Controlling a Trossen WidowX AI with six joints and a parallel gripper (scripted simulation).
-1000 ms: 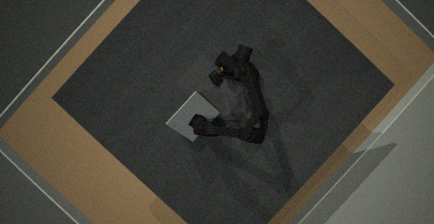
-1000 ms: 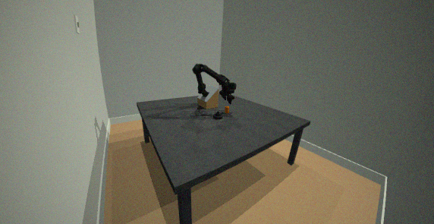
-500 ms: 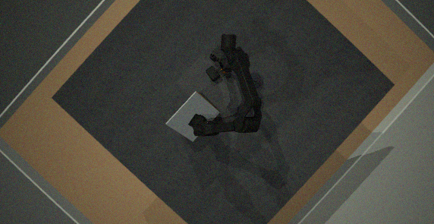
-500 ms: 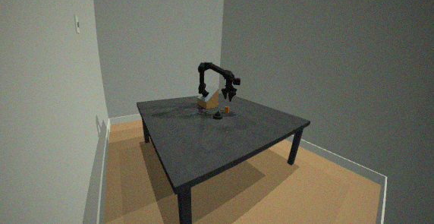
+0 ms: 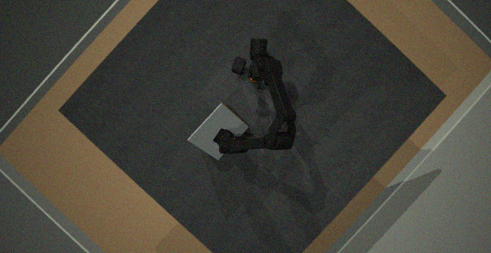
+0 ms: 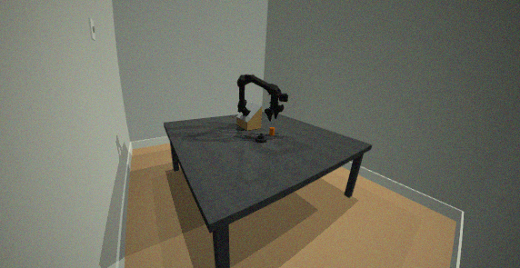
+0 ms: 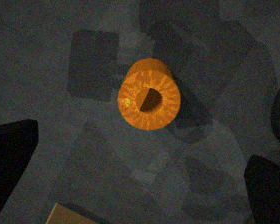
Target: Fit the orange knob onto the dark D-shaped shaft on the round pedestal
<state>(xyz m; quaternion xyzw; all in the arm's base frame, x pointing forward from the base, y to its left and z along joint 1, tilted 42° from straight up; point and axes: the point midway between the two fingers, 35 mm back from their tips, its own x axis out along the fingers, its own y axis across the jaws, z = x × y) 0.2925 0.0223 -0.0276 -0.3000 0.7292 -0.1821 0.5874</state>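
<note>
My gripper tip is 100 mm above the orange knob. Round my gripper tip: shaft (160 mm to the right, 100 mm below, 40 mm ahead).
</note>
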